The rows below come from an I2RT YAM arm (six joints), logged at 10 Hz.
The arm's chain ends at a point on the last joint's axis. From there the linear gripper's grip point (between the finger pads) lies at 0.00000 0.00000 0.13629 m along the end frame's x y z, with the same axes.
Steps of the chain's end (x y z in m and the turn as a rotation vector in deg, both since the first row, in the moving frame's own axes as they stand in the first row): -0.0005, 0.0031, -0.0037, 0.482, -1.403, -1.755; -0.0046, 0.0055, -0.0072, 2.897, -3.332, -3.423; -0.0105, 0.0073, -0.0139, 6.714, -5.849, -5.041; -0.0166, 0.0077, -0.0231, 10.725, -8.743, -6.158; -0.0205, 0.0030, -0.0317, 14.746, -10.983, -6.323; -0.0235, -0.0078, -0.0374, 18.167, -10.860, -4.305
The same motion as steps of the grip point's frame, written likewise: -0.0039, 0.0020, -0.0037, 0.482, -1.403, -1.755; -0.0127, -0.0011, -0.0076, 2.897, -3.332, -3.423; -0.0250, -0.0080, -0.0155, 6.714, -5.849, -5.041; -0.0385, -0.0164, -0.0271, 10.725, -8.743, -6.158; -0.0480, -0.0300, -0.0387, 14.746, -10.983, -6.323; -0.0503, -0.0490, -0.0466, 18.167, -10.860, -4.305
